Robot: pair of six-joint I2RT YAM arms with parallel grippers.
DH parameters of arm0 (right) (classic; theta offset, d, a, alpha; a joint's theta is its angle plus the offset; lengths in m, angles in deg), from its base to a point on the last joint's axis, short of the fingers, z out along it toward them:
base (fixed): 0 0 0 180
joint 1: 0 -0.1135 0.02 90
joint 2: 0 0 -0.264 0
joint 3: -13.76 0 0.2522 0
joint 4: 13.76 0 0.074 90
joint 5: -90 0 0 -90
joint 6: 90 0.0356 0 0
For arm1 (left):
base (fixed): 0 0 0 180
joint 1: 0 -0.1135 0.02 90
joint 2: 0 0 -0.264 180
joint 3: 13.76 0 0.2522 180
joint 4: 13.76 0 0.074 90
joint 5: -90 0 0 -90
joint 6: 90 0.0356 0 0
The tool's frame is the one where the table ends.
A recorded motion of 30 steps. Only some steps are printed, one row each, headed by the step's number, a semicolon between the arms.
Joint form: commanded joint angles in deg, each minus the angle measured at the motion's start. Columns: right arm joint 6, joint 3, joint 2, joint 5, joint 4, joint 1; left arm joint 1, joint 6, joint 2, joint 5, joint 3, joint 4.
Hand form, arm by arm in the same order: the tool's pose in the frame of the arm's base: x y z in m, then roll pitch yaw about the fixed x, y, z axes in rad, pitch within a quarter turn. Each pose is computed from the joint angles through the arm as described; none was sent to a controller.
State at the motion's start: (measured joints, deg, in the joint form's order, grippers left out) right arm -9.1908 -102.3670 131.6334 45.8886 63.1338 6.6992; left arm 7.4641 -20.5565 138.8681 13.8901 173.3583 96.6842
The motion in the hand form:
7: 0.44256 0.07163 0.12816 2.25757 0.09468 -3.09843; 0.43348 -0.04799 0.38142 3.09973 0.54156 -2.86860
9: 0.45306 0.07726 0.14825 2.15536 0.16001 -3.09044; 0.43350 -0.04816 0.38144 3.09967 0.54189 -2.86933
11: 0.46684 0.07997 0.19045 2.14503 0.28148 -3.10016; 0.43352 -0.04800 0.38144 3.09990 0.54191 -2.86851
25: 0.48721 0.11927 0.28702 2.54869 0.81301 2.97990; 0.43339 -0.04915 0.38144 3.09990 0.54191 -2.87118
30: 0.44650 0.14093 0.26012 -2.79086 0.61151 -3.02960; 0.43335 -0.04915 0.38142 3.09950 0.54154 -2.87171
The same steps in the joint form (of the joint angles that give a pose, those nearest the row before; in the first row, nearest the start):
7: 14.21 4.79 -0.04 4.35 -16.44 -12.39; -0.02 0.31 -0.24 0.02 0.12 0.05
9: 14.60 1.25 -0.20 10.01 -17.12 -12.70; 0.00 0.33 -0.24 0.02 0.11 0.02
11: 15.67 -4.90 -1.84 9.99 -17.20 -12.85; -0.02 0.31 -0.24 0.02 0.10 0.02
25: 24.70 -10.36 -8.81 -28.74 -36.61 -19.26; 0.13 0.31 -0.24 0.02 0.11 0.02
30: 21.22 -10.36 -8.81 -73.07 -13.42 -26.21; 0.13 0.33 -0.24 0.02 0.12 0.05

